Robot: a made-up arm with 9 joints.
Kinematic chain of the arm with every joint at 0, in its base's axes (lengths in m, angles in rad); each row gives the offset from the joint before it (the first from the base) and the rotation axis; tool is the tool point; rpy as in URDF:
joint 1: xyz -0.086 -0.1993 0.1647 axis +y
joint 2: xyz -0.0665 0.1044 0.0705 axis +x
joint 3: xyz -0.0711 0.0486 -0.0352 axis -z
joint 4: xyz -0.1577 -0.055 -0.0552 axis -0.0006 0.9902 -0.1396
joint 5: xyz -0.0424 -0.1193 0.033 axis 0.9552 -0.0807 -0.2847
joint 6: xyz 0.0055 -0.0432 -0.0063 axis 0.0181 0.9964 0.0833
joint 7: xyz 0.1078 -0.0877 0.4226 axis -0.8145 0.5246 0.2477
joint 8: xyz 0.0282 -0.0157 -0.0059 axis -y
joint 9: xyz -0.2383 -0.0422 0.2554 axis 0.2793 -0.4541 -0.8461
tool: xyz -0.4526 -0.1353 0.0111 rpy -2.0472 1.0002 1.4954
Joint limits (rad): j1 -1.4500..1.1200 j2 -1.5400..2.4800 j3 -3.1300..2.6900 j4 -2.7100..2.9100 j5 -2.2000..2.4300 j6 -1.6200..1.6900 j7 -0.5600..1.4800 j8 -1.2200..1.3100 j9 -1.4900..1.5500
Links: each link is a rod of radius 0.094 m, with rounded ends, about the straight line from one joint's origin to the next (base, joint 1, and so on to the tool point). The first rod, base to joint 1, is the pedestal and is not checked.
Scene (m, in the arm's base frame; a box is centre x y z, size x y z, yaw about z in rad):
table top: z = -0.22
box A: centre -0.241 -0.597 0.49 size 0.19 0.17 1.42 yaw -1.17
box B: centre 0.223 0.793 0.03 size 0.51 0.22 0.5 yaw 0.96
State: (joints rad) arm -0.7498 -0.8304 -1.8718 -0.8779 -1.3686 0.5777 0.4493 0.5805 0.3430
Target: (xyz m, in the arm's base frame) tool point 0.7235 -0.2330 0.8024
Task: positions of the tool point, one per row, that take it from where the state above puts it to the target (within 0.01 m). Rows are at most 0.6 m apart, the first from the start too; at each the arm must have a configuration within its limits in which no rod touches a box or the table.
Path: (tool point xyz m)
1: -0.7304 -0.2150 0.8824
2: -0.6464 0.2172 1.0088
3: -0.4671 0.6166 0.9470
4: -0.1047 0.2753 1.2095
5: 0.3456 -0.0462 1.1512
6: 0.7235 -0.2330 0.8024

